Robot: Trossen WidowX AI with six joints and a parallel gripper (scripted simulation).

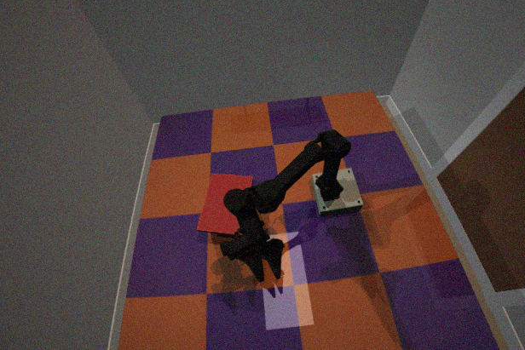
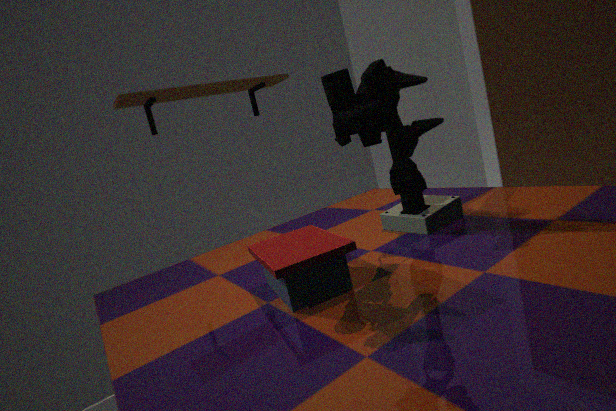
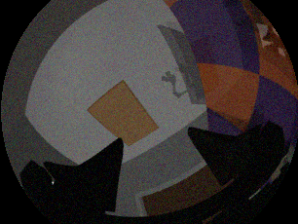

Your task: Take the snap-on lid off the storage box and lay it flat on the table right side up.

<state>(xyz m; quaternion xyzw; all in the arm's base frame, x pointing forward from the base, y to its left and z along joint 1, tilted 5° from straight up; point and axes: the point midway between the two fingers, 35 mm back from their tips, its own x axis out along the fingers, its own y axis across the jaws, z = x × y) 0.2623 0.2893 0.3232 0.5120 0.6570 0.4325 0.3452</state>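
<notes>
Now: the red lid 34 cm to the right of my gripper tip, 25 cm below it and 15 cm ahead of it. From my gripper tip the other things lie so: storage box 34 cm to the right, 30 cm below, 15 cm ahead.
</notes>
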